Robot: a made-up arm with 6 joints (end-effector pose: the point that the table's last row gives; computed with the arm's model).
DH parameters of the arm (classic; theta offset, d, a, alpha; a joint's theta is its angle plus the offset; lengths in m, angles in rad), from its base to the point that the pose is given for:
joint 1: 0 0.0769 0 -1.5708
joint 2: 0.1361 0 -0.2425 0
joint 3: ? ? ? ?
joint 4: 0 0.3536 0 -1.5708
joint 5: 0 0 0.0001 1.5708
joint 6: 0 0.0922 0 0
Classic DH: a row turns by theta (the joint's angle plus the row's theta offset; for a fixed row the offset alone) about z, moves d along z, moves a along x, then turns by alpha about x.
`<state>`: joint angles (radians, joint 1 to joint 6).
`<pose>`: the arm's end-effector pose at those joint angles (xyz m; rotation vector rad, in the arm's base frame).
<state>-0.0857 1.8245 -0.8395 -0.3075 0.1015 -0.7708</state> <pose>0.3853 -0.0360 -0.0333 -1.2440 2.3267 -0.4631</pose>
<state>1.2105 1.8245 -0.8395 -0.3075 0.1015 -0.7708</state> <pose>0.1391 0.3611 -0.0333 -2.3294 1.0731 0.0115</pose>
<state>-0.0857 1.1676 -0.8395 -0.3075 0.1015 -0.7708</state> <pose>0.3721 -0.0348 0.2259 -0.9289 1.7640 -0.8013</pose>
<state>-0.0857 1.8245 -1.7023 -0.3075 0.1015 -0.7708</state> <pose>0.5357 -0.0489 0.3076 -0.8274 1.5811 -0.8813</pose>
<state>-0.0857 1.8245 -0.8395 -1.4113 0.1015 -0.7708</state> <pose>0.3906 -0.0429 -0.0286 -2.4063 1.4427 -0.9255</pose>
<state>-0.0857 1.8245 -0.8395 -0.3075 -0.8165 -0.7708</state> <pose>0.4264 -0.0162 0.0345 -0.8942 1.4593 -0.6182</pose>
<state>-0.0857 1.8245 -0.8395 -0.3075 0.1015 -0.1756</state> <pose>0.3853 -0.0360 -0.0333 -0.4969 2.5371 -0.2525</pose>
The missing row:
joint 3: 1.3475 0 -0.031 1.5708
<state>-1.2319 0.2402 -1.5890 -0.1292 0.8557 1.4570</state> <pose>-0.0524 0.1216 0.5711 0.9741 0.1756 0.0804</pose>
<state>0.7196 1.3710 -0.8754 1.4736 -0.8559 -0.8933</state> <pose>0.3311 0.1981 0.1891 0.3999 1.7205 0.1093</pose>
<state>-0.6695 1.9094 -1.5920 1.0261 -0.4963 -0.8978</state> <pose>0.4052 -0.3684 0.2457 0.8799 1.3189 -0.7922</pose>
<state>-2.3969 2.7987 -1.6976 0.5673 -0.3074 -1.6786</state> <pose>-0.3902 -0.3393 -0.2193 -1.6273 -2.0645 1.0766</pose>
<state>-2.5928 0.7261 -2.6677 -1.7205 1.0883 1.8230</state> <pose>0.2750 0.2629 0.5974 -0.3908 -1.3996 -1.8865</pose>
